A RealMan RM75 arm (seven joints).
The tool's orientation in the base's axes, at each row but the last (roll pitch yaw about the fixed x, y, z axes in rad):
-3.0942, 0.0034, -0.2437
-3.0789, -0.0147, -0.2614
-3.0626, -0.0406, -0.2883
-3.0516, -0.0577, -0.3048
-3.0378, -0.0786, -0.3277
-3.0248, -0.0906, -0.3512
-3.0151, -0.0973, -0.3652
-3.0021, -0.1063, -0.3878
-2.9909, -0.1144, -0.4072
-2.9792, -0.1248, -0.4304
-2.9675, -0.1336, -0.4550
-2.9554, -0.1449, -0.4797
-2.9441, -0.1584, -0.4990
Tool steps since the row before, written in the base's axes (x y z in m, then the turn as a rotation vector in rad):
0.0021, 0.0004, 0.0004, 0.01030, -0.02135, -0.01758
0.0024, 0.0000, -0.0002, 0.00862, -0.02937, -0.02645
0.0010, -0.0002, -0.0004, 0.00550, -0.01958, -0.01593
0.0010, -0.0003, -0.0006, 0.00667, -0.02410, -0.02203
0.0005, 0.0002, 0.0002, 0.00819, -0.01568, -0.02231
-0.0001, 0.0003, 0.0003, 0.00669, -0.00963, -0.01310
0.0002, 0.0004, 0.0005, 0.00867, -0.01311, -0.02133
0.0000, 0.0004, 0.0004, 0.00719, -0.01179, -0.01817
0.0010, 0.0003, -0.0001, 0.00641, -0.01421, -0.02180
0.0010, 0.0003, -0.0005, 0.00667, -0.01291, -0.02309
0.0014, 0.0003, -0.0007, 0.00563, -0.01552, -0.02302
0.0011, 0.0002, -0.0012, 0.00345, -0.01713, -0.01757
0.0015, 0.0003, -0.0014, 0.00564, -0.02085, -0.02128
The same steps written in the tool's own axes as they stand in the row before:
0.0019, -0.0009, -0.0004, 0.01521, 0.01904, 0.01664
0.0023, -0.0006, 0.0003, 0.01553, 0.02776, 0.02499
0.0010, -0.0001, 0.0004, 0.01018, 0.01845, 0.01495
0.0010, 0.0000, 0.0007, 0.01230, 0.02295, 0.02080
0.0004, -0.0004, -0.0001, 0.01101, 0.01455, 0.02186
-0.0002, -0.0003, -0.0003, 0.00837, 0.00832, 0.01303
0.0001, -0.0005, -0.0004, 0.01065, 0.01191, 0.02114
-0.0001, -0.0004, -0.0004, 0.00912, 0.01079, 0.01792
0.0008, -0.0006, 0.0003, 0.00895, 0.01384, 0.02113
0.0007, -0.0006, 0.0007, 0.00848, 0.01277, 0.02257
0.0010, -0.0007, 0.0010, 0.00871, 0.01552, 0.02204
0.0007, -0.0004, 0.0014, 0.00831, 0.01688, 0.01612
0.0009, -0.0007, 0.0017, 0.01139, 0.01989, 0.01985

